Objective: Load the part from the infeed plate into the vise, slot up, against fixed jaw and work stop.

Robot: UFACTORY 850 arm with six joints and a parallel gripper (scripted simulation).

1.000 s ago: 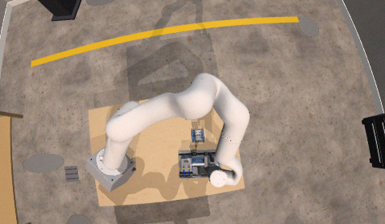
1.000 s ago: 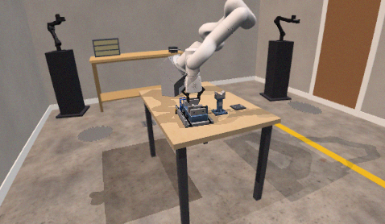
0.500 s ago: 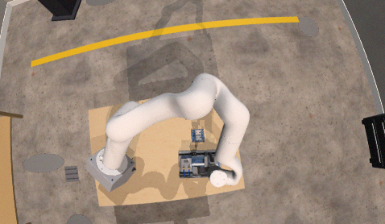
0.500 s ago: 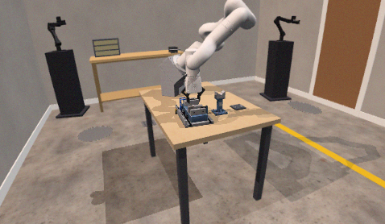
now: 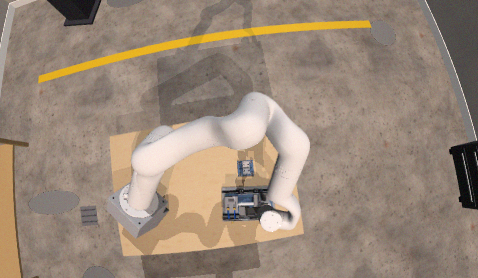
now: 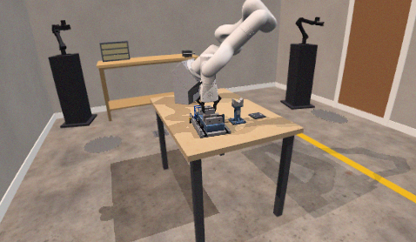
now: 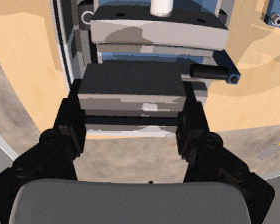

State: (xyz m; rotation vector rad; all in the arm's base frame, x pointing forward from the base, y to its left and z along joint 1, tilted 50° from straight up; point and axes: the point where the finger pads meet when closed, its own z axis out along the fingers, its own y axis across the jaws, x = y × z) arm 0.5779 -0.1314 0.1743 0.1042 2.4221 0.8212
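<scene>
The grey vise jaw is 60 mm below my hand, 30 mm behind it and 20 mm to the left of it. Round my hand: white cylinder rod: 90 mm behind, 60 mm below, 10 mm to the left; then work stop: 70 mm to the left, 50 mm below, 10 mm behind; then part: 10 mm below.
</scene>
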